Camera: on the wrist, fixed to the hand. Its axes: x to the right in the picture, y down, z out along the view.
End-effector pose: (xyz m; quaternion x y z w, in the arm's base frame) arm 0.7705 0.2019 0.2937 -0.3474 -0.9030 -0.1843 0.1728
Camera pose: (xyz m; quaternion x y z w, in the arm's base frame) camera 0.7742 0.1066 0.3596 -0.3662 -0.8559 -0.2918 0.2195
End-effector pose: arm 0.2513 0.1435 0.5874 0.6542 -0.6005 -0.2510 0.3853
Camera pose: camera 0.3564 0.1899 0.6026 0.6202 -0.5552 -0.2406 0.4993
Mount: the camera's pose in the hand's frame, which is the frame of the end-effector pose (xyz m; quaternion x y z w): -0.0273 -0.0492 -0.1013 -0.0928 0.0842 0.0234 0.9918
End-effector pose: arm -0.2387 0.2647 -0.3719 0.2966 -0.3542 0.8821 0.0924
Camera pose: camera -0.2447 0.3708 -0.4180 0.2030 -0.4323 0.8691 0.1284
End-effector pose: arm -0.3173 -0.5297 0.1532 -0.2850 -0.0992 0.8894 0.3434
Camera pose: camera -0.2153 -0.5132 0.1006 -0.3918 -0.1453 0.8570 0.3017
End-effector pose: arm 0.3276 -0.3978 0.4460 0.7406 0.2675 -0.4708 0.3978
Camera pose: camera 0.3275 -0.2866 0.4786 0.7436 0.3252 -0.3705 0.4518
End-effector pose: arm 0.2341 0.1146 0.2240 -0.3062 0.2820 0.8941 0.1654
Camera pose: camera 0.3238 0.0886 0.1555 -0.3877 0.2178 0.8910 0.0910
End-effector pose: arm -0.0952 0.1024 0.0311 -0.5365 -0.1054 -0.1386 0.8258
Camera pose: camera -0.1351 -0.0061 0.0237 -0.5995 -0.0096 -0.1731 0.7814
